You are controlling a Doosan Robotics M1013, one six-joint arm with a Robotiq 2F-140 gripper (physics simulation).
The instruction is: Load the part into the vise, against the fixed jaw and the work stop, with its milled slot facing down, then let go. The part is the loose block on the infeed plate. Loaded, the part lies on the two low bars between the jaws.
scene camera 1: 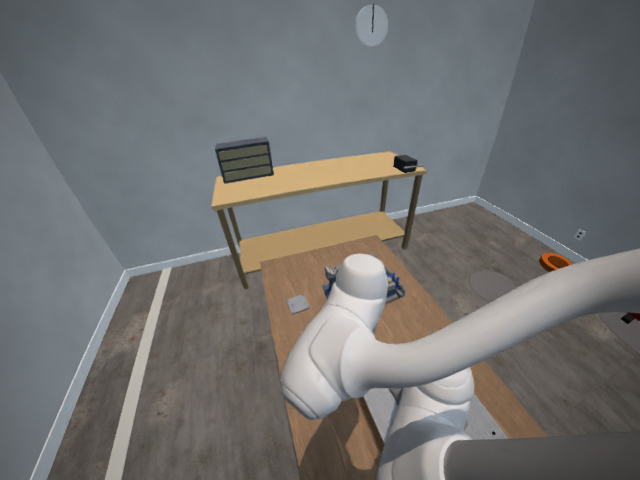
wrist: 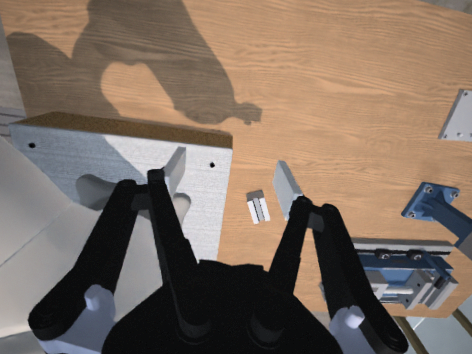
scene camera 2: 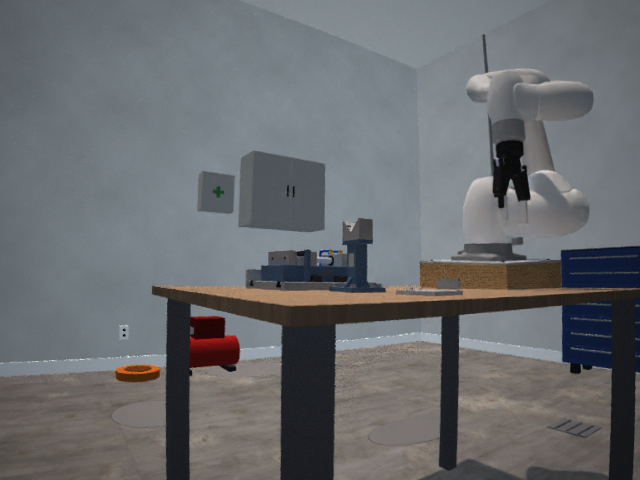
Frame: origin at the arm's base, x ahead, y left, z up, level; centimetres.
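Seen in the pictures: gripper, fingertip midpoint: [wrist: 231, 165] [scene camera 2: 513, 222]; arm's base, origin of the base link: [wrist: 134, 227] [scene camera 2: 487, 260].
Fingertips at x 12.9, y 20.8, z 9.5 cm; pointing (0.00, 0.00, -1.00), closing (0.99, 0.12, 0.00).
Observation:
Pixels of each thing's top centre, then the offset from my fingertips to it. Level surfaces: height alone.
- small grey block, middle of its top: [wrist: 259, 211] [scene camera 2: 449, 278] dx +10.0, dy -15.4, dz -15.7 cm
- infeed plate, middle of its top: [scene camera 2: 429, 290] [scene camera 1: 297, 303] dx +43.0, dy +13.9, dz -17.8 cm
- grey vise, middle of its top: [scene camera 2: 312, 252] [wrist: 405, 299] dx +49.1, dy -26.0, dz -8.8 cm
- wooden table, its level: dz -18.6 cm
The part, a small grey block [wrist: 258, 207] [scene camera 2: 448, 283], lies on the table between the robot's base and the vise, off the infeed plate; a narrow slot faces up in the wrist view. The infeed plate [scene camera 1: 297, 304] [scene camera 2: 429, 292] [wrist: 460, 119] is flat and light grey, with no block on its visible surface. The blue and grey vise [scene camera 2: 289, 273] [wrist: 390, 262] shows in part beside the arm in scene camera 1. No block shows between its jaws in the wrist view. My gripper [scene camera 2: 514, 209] [wrist: 231, 165] is open and empty, high above the table near the block.
A blue stand [scene camera 2: 357, 263] [wrist: 429, 202] with a V-notched grey top rises beside the vise. The robot's base plate [wrist: 202, 230] sits on a raised block [scene camera 2: 460, 274] close to the part. A workbench [scene camera 1: 320, 178] stands beyond the wooden table [scene camera 1: 289, 273].

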